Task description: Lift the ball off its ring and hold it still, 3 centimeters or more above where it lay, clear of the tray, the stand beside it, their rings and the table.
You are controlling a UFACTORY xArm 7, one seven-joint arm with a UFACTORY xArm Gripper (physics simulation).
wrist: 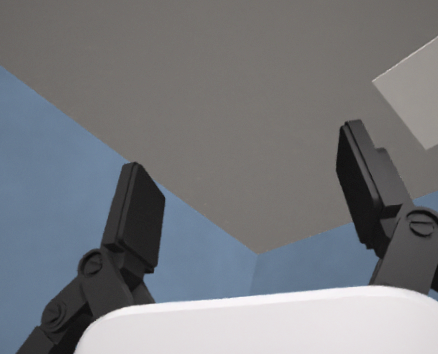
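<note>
My gripper (240, 163) is open, its two black fingers wide apart in the wrist view, with no object between them. The left finger stands left of the middle and the right finger stands toward the right edge. The ball, its ring, the tray and the stand do not show as such in this view, so where the gripper is relative to them cannot be told.
A broad plain grey surface (215, 90) fills the upper part, with blue surfaces (50, 165) beyond its edges. A light grey, straight-edged shape (412, 95) shows in part at the upper right; what it is cannot be told.
</note>
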